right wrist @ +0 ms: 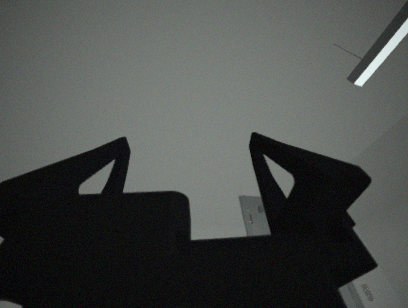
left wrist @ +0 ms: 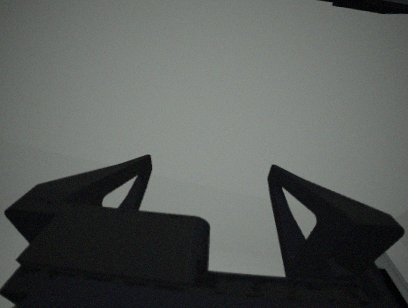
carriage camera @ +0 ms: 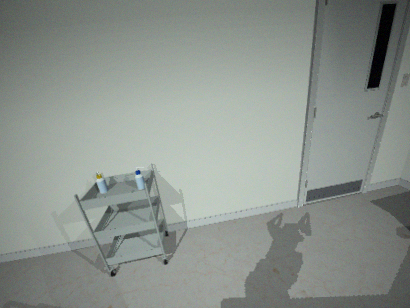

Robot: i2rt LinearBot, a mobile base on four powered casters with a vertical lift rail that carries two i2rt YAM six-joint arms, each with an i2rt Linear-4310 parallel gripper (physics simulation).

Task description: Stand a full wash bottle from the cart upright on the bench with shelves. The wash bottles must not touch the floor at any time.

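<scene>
A grey three-tier cart stands by the wall at the lower left of the carriage view. Two wash bottles stand upright on its top tray: one with a yellow cap at the left, one with a blue cap at the right. Both bodies look pale blue; their fill levels are too small to tell. My left gripper is open and empty, with a plain pale surface behind it. My right gripper is open and empty, facing the ceiling area. Both are away from the cart. The bench with shelves does not show in these views.
A grey door with a dark narrow window is at the right of the carriage view. A long wall runs behind the cart. The robot's shadow falls on the floor. A ceiling lamp shows in the right wrist view.
</scene>
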